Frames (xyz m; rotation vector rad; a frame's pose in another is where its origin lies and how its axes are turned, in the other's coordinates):
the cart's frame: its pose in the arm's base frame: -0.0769 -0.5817 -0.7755 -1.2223 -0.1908 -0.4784
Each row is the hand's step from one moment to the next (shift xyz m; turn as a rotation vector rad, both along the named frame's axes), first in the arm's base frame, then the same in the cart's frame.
Working: the arm's base frame: its pose in the cart's frame: 0.2266 -0.4784 0.8158 1.2223 0.1908 0.4784

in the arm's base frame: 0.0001 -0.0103 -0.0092 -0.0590 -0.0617 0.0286
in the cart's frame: -0.0009 0.0053 -0.0127 -0.0257 -0.0669 -0.0545
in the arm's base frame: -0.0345 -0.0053 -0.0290 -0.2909 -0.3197 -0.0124
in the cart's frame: -0.0406 0.0079 -0.0187 -0.1827 -0.2028 -0.3353
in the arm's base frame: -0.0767 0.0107 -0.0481 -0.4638 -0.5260 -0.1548
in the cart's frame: -0.0894 0.0093 -0.0150 -0.3402 -0.2121 -0.5958
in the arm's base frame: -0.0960 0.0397 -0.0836 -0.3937 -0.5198 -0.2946
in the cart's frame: -0.1277 0.0384 -0.0022 -0.3344 -0.0595 -0.6298
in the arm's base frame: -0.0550 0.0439 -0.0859 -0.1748 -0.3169 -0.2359
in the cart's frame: -0.0933 0.0600 0.0055 -0.1681 0.0413 -0.3958
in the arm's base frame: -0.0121 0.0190 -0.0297 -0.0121 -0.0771 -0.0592
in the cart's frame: -0.0271 0.0248 0.0063 -0.0147 0.0253 -0.0935
